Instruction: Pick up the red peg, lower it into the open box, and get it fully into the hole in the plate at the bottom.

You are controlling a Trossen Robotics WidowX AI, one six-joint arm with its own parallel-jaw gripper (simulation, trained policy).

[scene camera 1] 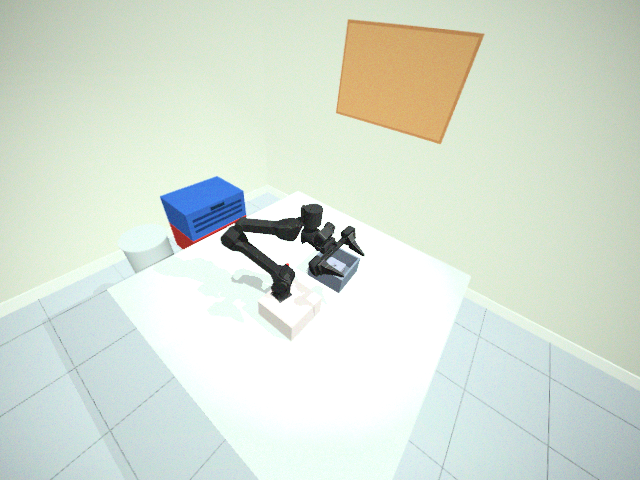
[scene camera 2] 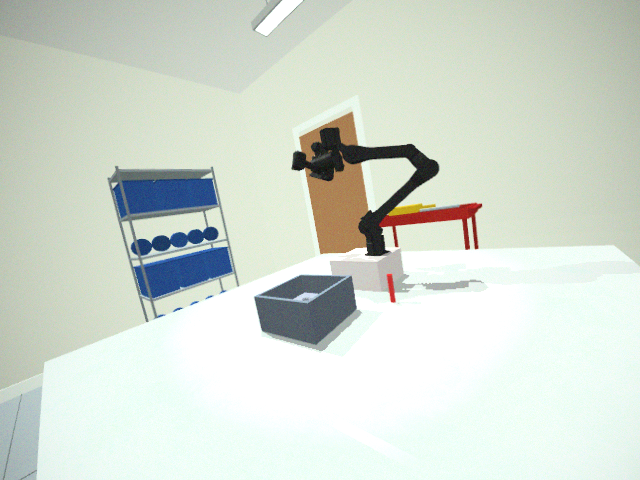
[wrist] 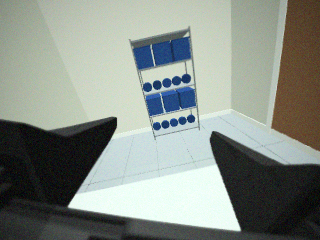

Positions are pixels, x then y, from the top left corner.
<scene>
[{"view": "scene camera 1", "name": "my gripper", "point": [354,265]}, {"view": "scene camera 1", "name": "grey box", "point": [336,283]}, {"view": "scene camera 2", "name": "my gripper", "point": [301,171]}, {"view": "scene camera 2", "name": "grey box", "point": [310,321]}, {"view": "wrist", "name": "my gripper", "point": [164,128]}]
</scene>
